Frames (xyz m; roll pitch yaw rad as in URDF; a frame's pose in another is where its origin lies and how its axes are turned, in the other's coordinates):
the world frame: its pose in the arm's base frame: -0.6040 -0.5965 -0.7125 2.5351 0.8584 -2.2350
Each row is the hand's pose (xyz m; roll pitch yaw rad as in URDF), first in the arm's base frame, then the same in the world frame.
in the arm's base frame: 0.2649 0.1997 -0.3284 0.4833 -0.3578 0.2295
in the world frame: -1.0506 -0.5173 0.4064 2.6353 0.0687 -2.4098
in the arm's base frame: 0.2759 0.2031 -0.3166 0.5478 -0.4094 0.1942
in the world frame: -1.0657 -0.5223 0.4022 2.6841 0.1242 -2.4355
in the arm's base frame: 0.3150 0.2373 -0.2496 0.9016 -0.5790 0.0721
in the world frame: -1.1498 -0.5274 0.3924 2.9596 0.3024 -2.5299
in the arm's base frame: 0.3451 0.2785 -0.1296 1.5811 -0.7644 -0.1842
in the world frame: -1.2739 -0.5033 0.3606 -2.8488 0.5579 -2.6346
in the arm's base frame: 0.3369 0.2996 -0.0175 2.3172 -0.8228 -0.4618
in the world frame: -1.3663 -0.4505 0.3187 -2.3295 0.7594 -2.6641
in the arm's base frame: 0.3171 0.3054 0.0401 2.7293 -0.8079 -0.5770
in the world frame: -1.4049 -0.4100 0.2940 -1.9833 0.8378 -2.6391
